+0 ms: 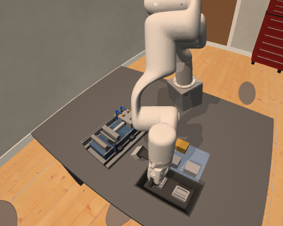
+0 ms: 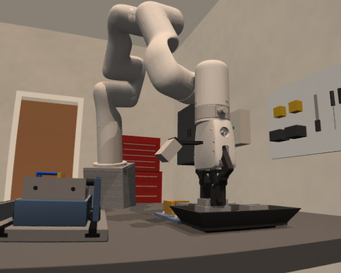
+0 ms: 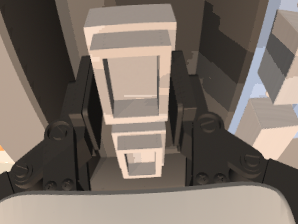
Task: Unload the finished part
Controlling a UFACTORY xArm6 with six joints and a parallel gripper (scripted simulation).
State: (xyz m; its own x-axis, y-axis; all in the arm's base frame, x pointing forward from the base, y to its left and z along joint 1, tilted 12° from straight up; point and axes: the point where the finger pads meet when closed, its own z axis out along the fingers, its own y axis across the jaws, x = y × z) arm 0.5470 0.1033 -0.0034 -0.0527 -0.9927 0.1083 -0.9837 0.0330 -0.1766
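Now: the dark outfeed tray 5 cm to the left of my hand and 6 cm below it. The rest, counted from my hand: blue vise (11 cm behind, 28 cm to the right, 3 cm below); then light blue plate (16 cm behind, 6 cm to the left, 6 cm below); then yellow block (21 cm behind, 2 cm to the left, 4 cm below).
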